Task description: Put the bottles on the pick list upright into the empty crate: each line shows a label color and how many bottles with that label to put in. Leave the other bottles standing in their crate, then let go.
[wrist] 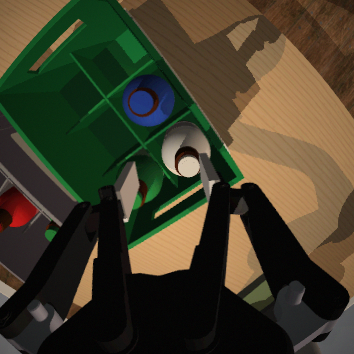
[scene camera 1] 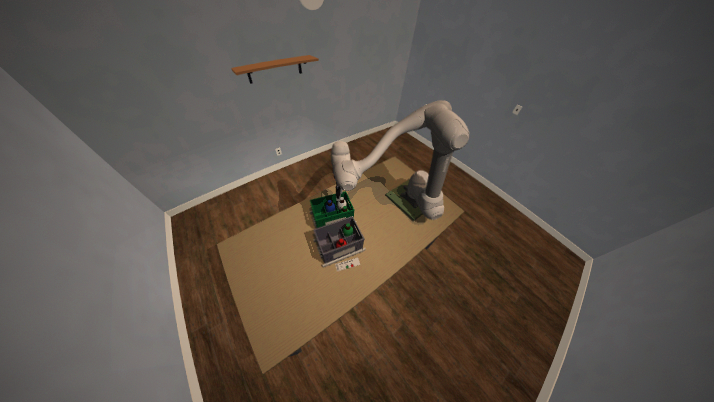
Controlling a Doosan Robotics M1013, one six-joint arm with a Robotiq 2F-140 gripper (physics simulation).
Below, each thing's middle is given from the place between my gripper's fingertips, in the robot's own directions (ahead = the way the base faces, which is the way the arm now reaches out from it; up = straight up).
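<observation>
Blue bottle [wrist: 147, 99]: 120 mm below my hand, 60 mm ahead of it, 30 mm to the right of it. Relative to the white bottle [wrist: 183, 140], my hand is 10 mm to the left, 20 mm past it and 120 mm above it.
</observation>
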